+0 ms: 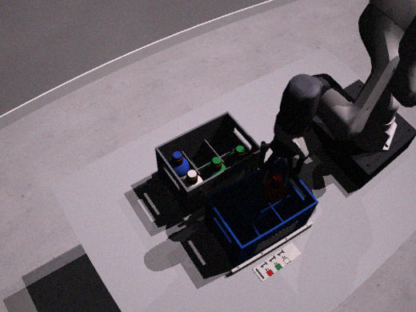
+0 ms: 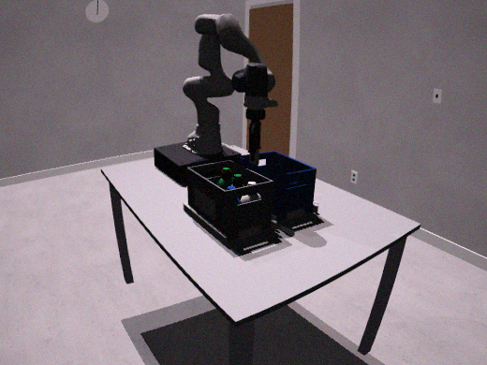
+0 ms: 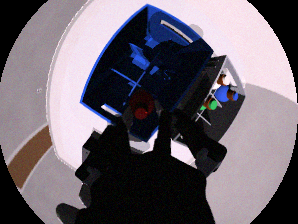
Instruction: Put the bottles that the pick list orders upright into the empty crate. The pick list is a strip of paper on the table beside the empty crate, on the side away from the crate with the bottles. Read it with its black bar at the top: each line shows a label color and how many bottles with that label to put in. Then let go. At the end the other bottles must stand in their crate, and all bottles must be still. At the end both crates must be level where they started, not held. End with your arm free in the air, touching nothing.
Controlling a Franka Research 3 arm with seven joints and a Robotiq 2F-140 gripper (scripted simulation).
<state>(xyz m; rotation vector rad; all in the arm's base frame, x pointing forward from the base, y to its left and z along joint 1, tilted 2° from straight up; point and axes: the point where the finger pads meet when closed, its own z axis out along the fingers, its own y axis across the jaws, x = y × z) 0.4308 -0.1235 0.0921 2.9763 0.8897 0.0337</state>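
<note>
The red-label bottle lies 8 cm below my hand and 1 cm behind it. From my hand the other things lie so: black crate (21 cm to the right, 9 cm below, 7 cm ahead); then white-labelled bottle (19 cm to the right, 16 cm ahead, 8 cm below); then blue crate (9 cm below, 9 cm ahead, 2 cm to the left).
</note>
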